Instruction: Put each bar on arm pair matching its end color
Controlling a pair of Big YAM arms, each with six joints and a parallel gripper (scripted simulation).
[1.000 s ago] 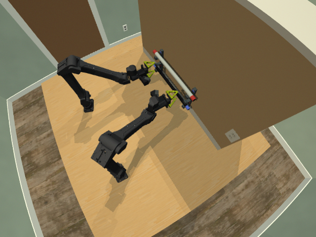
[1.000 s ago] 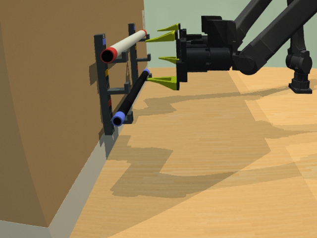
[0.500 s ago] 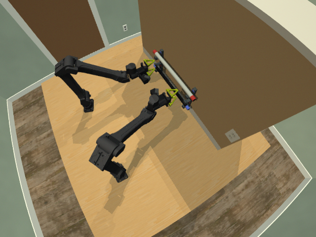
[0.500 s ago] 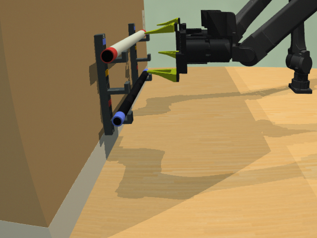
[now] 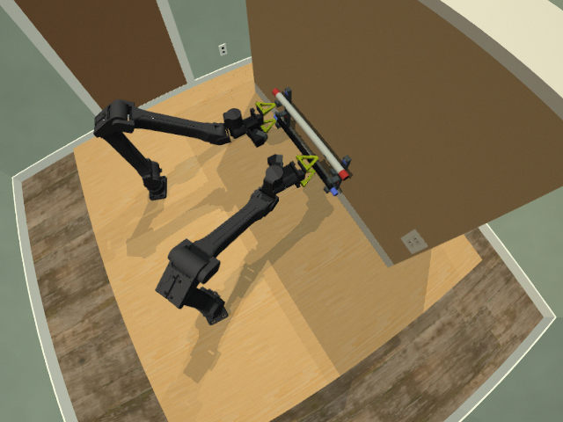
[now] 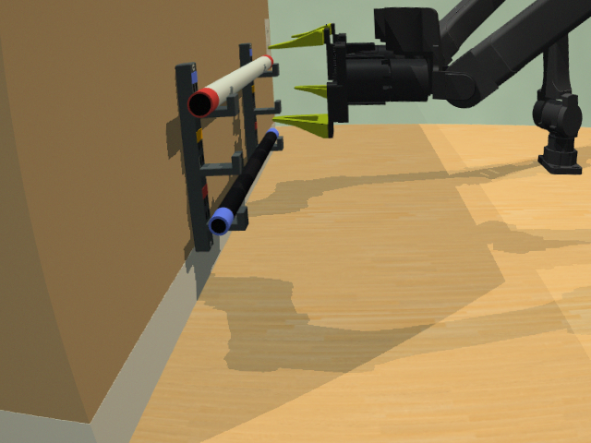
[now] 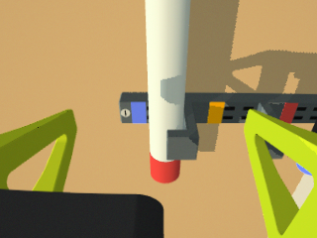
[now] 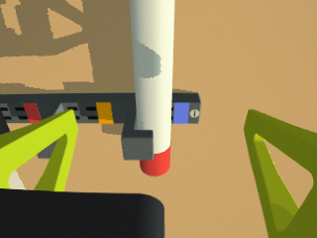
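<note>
Right now my right hand is 160 mm above the black bar, 150 mm to the right of it and 70 mm short of it. The rest, counted from my right hand: grey baseboard 240 mm below, 120 mm to the left, 110 mm ahead; then brown wall 260 mm ahead, 180 mm above, 130 mm to the left.
My left hand is 160 mm above the black bar, 150 mm to the left of it and 70 mm short of it. The rest, counted from my left hand: grey baseboard: 240 mm below, 170 mm to the right, 120 mm ahead; brown wall: 270 mm ahead, 180 mm above, 170 mm to the right.
</note>
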